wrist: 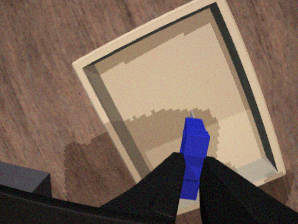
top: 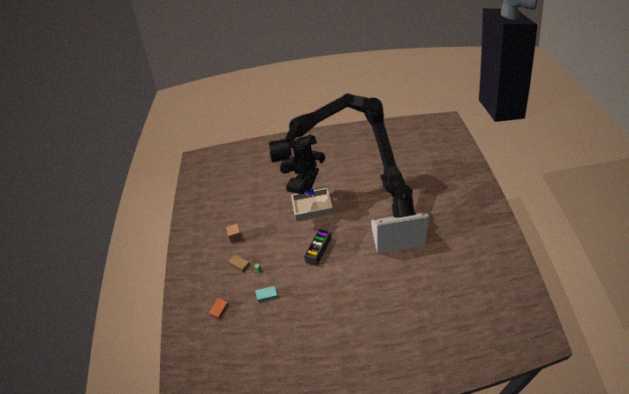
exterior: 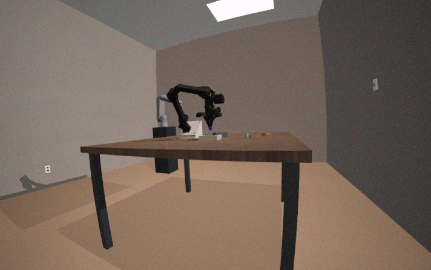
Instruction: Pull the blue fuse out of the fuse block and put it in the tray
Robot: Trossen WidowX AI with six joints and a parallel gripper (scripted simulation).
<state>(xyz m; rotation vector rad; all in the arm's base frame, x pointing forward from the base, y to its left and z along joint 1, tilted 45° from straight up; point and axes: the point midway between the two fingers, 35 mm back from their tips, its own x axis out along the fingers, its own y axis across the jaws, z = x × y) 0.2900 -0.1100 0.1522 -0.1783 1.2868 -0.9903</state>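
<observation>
My gripper tip is now 80 mm above the beige tray. The rest, counted from my gripper tip: blue fuse (10 mm below); then tan cube (280 mm ahead, 80 mm to the left, 60 mm below); then green cube (210 mm ahead, 240 mm to the left, 70 mm below).
</observation>
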